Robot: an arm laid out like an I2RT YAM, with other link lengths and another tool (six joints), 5 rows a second.
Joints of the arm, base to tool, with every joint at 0 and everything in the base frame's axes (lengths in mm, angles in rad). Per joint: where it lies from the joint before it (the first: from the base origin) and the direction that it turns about. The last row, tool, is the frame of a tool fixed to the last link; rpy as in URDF.
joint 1: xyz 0 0 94.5 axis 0 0 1
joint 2: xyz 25 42.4 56.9 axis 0 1 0
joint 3: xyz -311.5 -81.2 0 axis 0 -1 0
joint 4: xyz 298.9 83.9 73.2 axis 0 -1 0
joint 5: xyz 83.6 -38.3 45.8 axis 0 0 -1
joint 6: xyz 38.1 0 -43.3 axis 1 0 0
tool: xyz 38 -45 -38 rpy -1.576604 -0.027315 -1.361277
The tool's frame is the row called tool.
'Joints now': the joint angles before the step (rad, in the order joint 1, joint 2, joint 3, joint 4, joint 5, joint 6). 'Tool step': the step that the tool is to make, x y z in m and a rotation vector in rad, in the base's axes. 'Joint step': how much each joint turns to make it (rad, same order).
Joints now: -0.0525 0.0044 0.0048 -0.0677 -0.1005 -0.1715
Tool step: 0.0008 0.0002 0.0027 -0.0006 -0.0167 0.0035
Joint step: -0.0005 0.0002 0.0000 0.0170 -0.0040 0.0000
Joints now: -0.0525 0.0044 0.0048 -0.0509 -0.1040 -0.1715
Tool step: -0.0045 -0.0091 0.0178 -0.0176 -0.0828 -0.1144
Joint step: 0.0001 -0.0006 0.0124 0.0701 0.1145 -0.0122
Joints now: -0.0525 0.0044 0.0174 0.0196 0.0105 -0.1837
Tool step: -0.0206 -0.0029 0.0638 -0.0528 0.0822 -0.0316
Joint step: -0.0002 0.0747 0.2469 -0.2500 0.0317 -0.0569
